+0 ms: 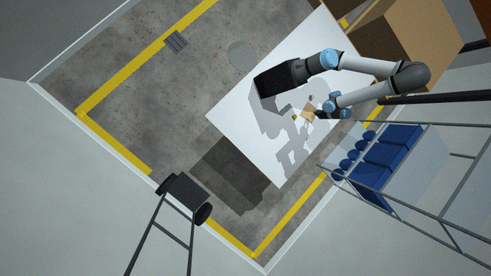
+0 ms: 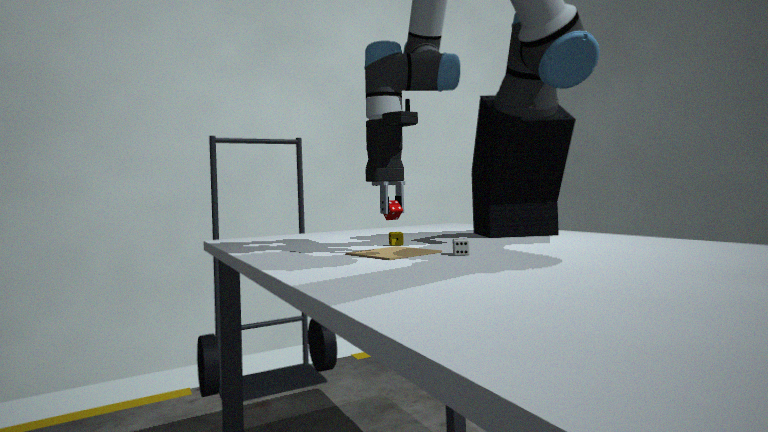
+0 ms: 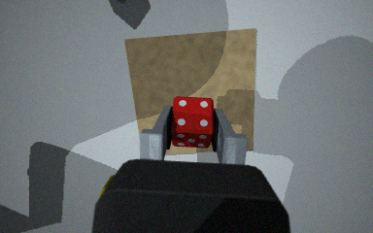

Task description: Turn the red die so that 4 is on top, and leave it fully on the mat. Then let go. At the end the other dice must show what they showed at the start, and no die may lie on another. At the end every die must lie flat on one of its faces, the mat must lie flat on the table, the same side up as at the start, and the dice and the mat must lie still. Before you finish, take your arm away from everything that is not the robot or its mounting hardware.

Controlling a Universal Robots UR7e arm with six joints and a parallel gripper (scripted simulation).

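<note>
My hand is 1 cm above the red die. From my hand the other things lie so: yellow die (14 cm to the right, 8 cm below, 8 cm behind); then white die (11 cm to the left, 9 cm behind, 8 cm below); then tan mat (10 cm below).
</note>
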